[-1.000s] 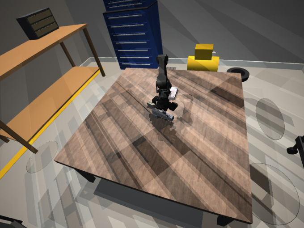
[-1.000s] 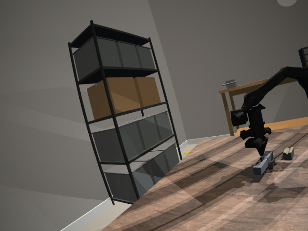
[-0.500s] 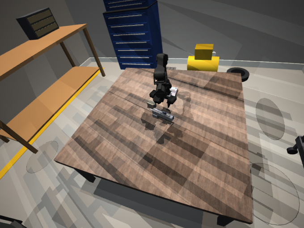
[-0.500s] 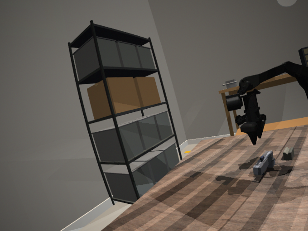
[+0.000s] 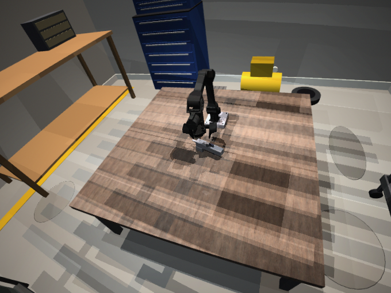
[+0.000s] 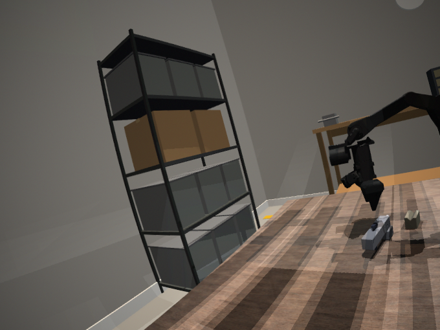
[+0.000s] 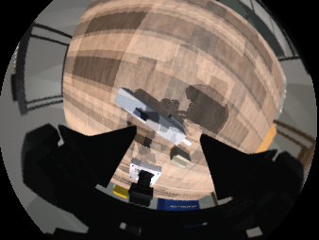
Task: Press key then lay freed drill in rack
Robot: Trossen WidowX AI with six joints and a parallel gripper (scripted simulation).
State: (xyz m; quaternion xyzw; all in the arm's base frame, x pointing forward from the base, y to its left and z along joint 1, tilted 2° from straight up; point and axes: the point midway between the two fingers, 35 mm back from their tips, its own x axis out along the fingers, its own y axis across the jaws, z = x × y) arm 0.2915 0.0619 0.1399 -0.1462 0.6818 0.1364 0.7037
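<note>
The drill is 30 mm behind my gripper tip, 30 mm to the right of it and 80 mm below it. Also, from my gripper tip: small rack 120 mm behind, 130 mm to the right, 110 mm below; then grey housing block 20 mm behind, 30 mm to the left, 80 mm below; then dark key 10 mm behind, 50 mm to the left, 70 mm below.
</note>
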